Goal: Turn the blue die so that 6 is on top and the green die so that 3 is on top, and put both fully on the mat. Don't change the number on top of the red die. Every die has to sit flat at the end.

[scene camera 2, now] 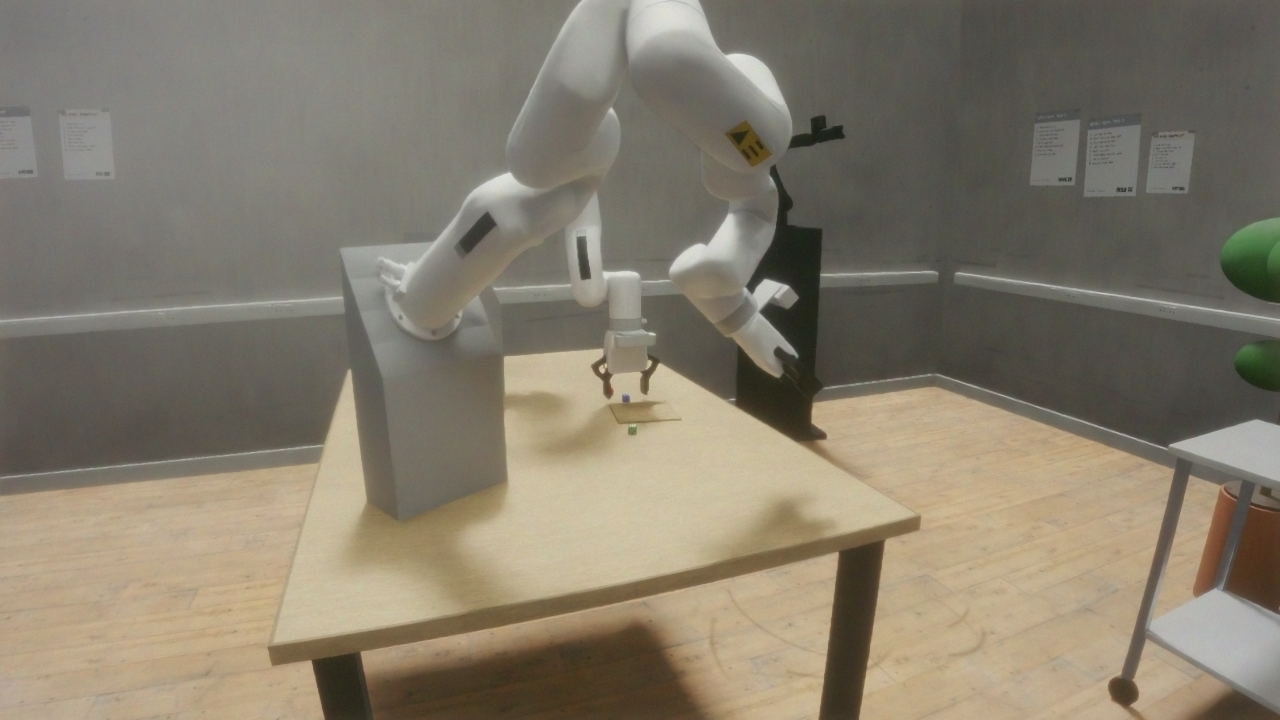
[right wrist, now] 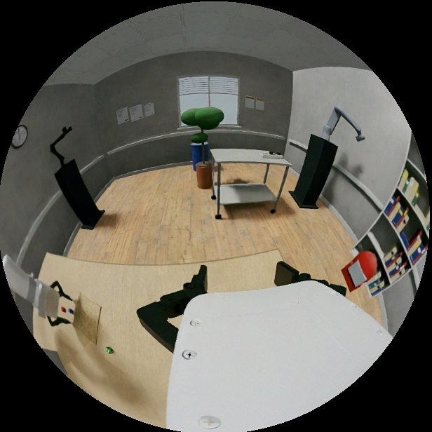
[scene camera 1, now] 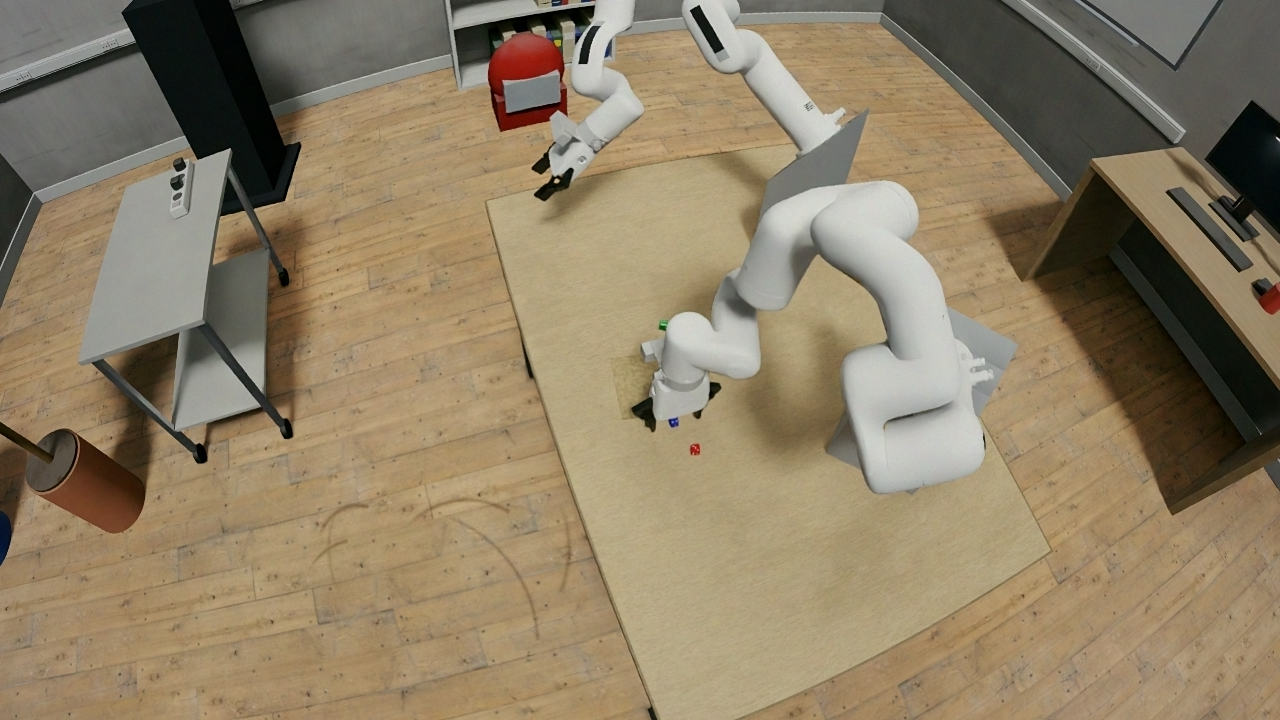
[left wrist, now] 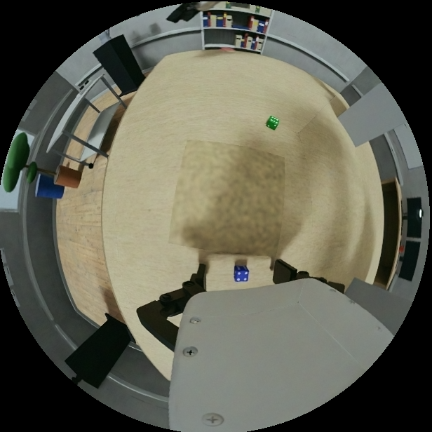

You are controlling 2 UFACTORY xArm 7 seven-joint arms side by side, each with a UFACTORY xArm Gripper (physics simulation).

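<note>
The blue die [scene camera 1: 674, 422] [scene camera 2: 625, 398] [left wrist: 241, 273] [right wrist: 71, 311] lies on the table just off one edge of the thin mat [scene camera 1: 629, 385] [scene camera 2: 657, 412] [left wrist: 200, 175] [right wrist: 90, 312]; its top appears to show 4. My left gripper [scene camera 1: 673, 419] [scene camera 2: 626, 392] [left wrist: 241, 273] points down, open, its fingers on both sides of the die and slightly above the table. The green die [scene camera 1: 663, 325] [scene camera 2: 631, 429] [left wrist: 272, 122] [right wrist: 109, 350] lies off the mat's opposite side, apparently 6 up. The red die [scene camera 1: 694, 449] [right wrist: 63, 309] lies beyond the blue one, top number unclear. My right gripper [scene camera 1: 542, 179] [right wrist: 242, 275] is open and empty.
The wooden table [scene camera 1: 662, 555] [scene camera 2: 554, 555] carries both arm stands. My right gripper hangs near the table's far edge in scene camera 1. A grey trolley [scene camera 1: 161, 259] and an orange pot [scene camera 1: 102, 492] stand on the floor away from the table.
</note>
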